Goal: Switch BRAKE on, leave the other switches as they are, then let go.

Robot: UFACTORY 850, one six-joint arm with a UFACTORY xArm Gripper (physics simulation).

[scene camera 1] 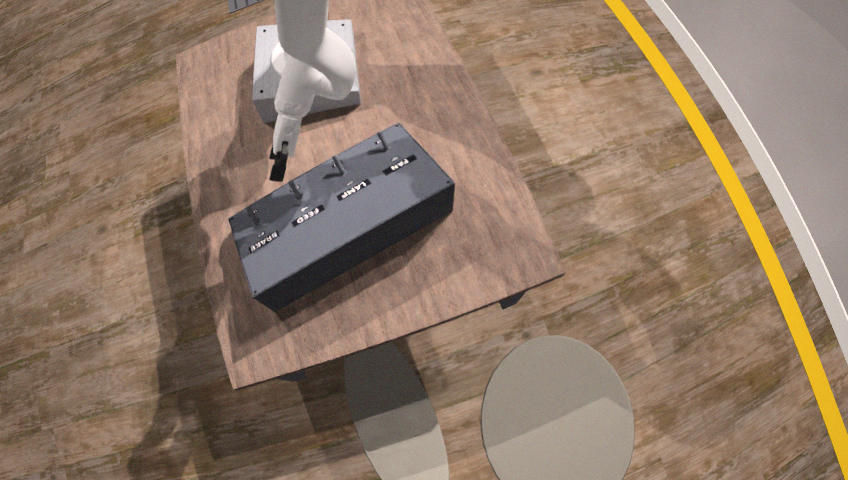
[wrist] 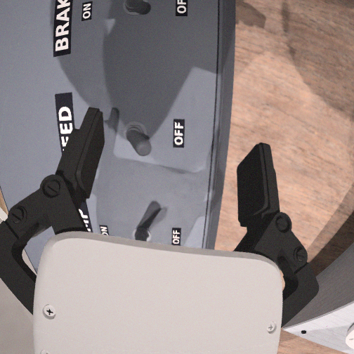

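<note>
The dark grey switch box [scene camera 1: 351, 223] [wrist: 30, 165] sits on the table. The BRAKE switch [scene camera 1: 255, 217] [wrist: 142, 7] stands at the box's left end in the scene view and at the top edge of the wrist view; its lever leans towards its OFF label. The FEED switch [scene camera 1: 295, 190] [wrist: 142, 144] is beside it, then the LAMP switch [scene camera 1: 338, 165] [wrist: 143, 233] and the FAN switch [scene camera 1: 380, 143]. My gripper [scene camera 1: 277, 171] [wrist: 177, 138] is open and empty. In the wrist view its fingers stand on either side of the FEED lever, short of the BRAKE switch.
The wooden table [scene camera 1: 416, 285] [wrist: 300, 100] carries the box and the arm's metal base plate [scene camera 1: 264, 59]. The base plate is behind the box. Two round pale discs [scene camera 1: 559, 404] [scene camera 1: 398, 416] show beyond the table's front edge.
</note>
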